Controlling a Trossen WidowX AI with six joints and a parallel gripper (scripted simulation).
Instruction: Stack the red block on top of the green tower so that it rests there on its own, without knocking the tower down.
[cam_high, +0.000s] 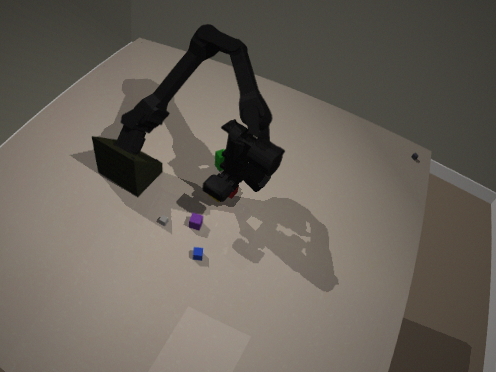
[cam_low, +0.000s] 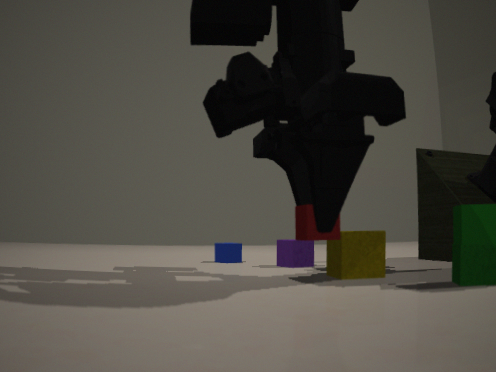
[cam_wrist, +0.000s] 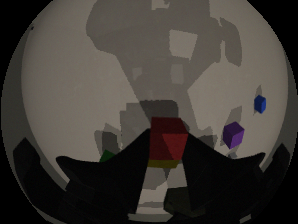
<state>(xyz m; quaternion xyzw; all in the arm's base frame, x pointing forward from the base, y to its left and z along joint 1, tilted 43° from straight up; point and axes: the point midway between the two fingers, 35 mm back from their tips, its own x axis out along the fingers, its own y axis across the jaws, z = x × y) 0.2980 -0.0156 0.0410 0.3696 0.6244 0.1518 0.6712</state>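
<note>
My gripper tip is 3 cm past the yellow block, 2 cm above it and 1 cm to the right of it. Round my gripper tip: small white block 14 cm to the right, 13 cm behind, 3 cm below; then purple block 11 cm to the right, 5 cm behind, 2 cm below; then red block 1 cm above.
</note>
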